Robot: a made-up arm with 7 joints.
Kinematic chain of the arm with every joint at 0, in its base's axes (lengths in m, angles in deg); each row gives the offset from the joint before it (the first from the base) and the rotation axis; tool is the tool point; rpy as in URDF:
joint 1: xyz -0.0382 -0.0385 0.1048 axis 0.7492 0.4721 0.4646
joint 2: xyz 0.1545 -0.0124 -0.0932 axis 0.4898 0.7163 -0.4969
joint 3: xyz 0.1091 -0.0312 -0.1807 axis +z
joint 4: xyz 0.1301 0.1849 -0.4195 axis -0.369 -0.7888 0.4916
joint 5: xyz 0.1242 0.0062 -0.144 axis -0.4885 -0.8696 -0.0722
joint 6: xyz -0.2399 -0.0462 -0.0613 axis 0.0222 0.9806 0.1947
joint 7: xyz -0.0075 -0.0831 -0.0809 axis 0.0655 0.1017 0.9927
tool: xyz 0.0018 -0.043 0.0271 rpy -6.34 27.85 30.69
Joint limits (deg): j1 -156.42..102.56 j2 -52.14..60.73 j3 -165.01..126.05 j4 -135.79..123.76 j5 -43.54..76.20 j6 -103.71..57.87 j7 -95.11..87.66
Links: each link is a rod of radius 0.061 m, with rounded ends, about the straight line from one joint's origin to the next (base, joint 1, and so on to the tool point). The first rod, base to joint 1, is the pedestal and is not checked.
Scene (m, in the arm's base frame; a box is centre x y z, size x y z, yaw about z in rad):
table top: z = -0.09
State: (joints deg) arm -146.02 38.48 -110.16 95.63 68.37 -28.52 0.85
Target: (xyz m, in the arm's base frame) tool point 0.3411 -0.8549 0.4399
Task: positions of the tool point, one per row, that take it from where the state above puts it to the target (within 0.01 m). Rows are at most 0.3 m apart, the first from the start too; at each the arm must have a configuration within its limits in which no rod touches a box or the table.
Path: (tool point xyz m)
1: -0.5608 -0.5312 0.3242
2: -0.4823 -0.6199 0.4440
3: -0.3374 -0.7180 0.5304
4: -0.1372 -0.8046 0.5633
5: 0.0978 -0.8567 0.5326
6: 0.3411 -0.8549 0.4398

